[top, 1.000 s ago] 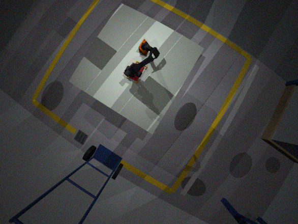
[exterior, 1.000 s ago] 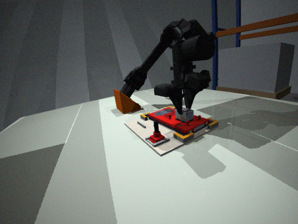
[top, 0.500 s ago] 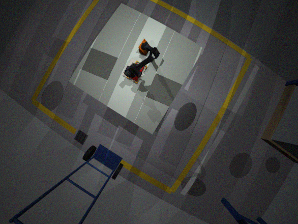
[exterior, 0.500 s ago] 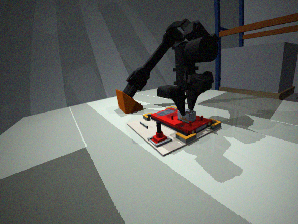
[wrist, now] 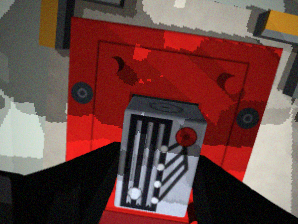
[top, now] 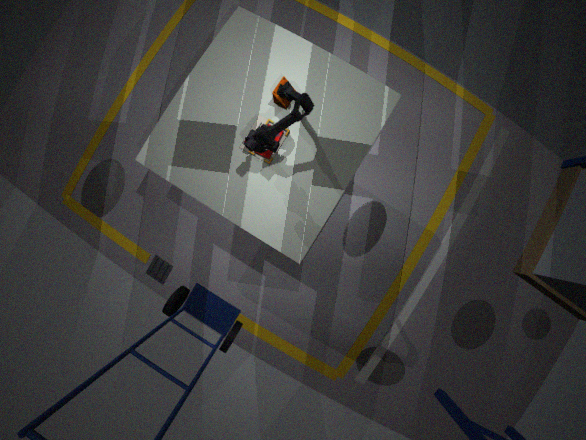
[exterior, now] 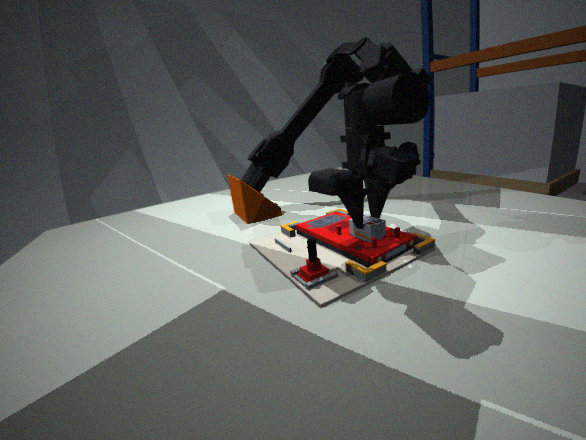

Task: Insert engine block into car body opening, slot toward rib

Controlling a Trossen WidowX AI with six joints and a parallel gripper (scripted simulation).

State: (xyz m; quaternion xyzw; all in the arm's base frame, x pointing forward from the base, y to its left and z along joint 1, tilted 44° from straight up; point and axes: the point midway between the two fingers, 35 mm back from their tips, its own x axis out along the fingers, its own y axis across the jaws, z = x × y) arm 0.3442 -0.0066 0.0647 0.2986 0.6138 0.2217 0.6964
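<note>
My gripper tip is now 1 cm above the grey engine block. Also, from my gripper tip: stand: 13 cm to the right, 1 cm below, 1 cm ahead; pale base plate: 4 cm behind, 3 cm below, 2 cm to the right.
</note>
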